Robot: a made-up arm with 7 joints. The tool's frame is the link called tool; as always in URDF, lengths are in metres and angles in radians. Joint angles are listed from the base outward. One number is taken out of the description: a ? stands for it. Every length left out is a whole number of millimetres.
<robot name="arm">
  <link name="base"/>
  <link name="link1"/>
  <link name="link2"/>
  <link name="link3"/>
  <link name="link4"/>
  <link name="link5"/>
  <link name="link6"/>
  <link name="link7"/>
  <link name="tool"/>
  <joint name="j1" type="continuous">
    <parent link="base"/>
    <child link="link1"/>
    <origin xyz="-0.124 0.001 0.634" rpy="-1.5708 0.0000 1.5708"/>
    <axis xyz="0 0 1"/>
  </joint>
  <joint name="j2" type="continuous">
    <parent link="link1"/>
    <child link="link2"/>
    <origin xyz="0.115 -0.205 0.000" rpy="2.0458 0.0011 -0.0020"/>
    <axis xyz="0 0 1"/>
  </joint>
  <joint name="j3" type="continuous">
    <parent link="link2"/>
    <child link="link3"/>
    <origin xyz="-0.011 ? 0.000" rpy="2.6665 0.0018 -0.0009"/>
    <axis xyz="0 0 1"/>
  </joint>
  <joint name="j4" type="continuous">
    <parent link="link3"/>
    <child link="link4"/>
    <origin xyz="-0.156 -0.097 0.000" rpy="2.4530 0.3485 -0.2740"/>
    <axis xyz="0 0 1"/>
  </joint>
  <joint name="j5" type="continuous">
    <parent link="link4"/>
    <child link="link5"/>
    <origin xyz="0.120 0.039 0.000" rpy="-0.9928 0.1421 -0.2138"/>
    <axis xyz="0 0 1"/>
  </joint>
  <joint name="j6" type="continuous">
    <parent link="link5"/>
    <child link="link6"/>
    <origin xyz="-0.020 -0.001 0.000" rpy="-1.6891 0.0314 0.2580"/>
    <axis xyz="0 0 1"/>
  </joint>
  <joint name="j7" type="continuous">
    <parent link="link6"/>
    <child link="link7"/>
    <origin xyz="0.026 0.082 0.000" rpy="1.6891 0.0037 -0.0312"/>
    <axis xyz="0 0 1"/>
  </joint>
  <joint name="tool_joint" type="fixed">
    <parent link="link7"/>
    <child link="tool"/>
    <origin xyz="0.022 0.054 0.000" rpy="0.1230 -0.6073 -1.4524"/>
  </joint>
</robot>
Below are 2 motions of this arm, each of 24 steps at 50 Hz.
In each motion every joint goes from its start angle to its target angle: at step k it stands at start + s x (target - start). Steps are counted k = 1, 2, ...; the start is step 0. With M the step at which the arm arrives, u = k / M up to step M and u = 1 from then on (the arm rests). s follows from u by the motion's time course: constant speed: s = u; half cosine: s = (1 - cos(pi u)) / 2; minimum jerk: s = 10 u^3 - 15 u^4 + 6 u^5.
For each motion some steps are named. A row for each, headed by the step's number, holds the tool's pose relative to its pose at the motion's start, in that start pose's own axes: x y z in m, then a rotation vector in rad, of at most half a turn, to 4 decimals.
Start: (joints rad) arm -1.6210 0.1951 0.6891 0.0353 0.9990 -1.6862 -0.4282
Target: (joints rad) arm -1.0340 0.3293 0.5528 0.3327 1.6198 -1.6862 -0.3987
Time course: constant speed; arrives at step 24
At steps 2, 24:
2: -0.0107 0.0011 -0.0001 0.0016 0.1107 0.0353
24: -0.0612 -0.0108 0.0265 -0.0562 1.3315 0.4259

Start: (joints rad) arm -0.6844 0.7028 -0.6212 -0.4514 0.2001 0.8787 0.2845
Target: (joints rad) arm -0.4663 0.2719 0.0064 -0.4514 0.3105 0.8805 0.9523
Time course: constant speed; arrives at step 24
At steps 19, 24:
19: 0.0836 0.0410 0.1102 -0.3114 0.4853 0.9222
24: 0.1093 0.0761 0.1361 -0.4003 0.6615 1.1235

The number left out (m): 0.122
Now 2 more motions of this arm.
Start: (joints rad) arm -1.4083 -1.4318 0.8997 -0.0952 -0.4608 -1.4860 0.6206
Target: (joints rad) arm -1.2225 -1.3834 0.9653 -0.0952 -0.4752 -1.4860 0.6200
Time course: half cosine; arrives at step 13
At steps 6, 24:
6: 0.0139 0.0193 0.0071 -0.0090 -0.0288 0.0817
24: 0.0293 0.0451 0.0169 -0.0208 -0.0670 0.1849

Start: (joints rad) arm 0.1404 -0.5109 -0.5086 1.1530 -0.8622 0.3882 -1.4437
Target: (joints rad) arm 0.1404 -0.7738 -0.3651 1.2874 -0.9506 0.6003 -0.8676
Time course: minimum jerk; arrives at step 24
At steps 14, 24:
14: -0.0486 -0.0241 -0.0012 0.1014 -0.2323 0.4641
24: -0.0681 -0.0393 -0.0045 0.1159 -0.3325 0.7278

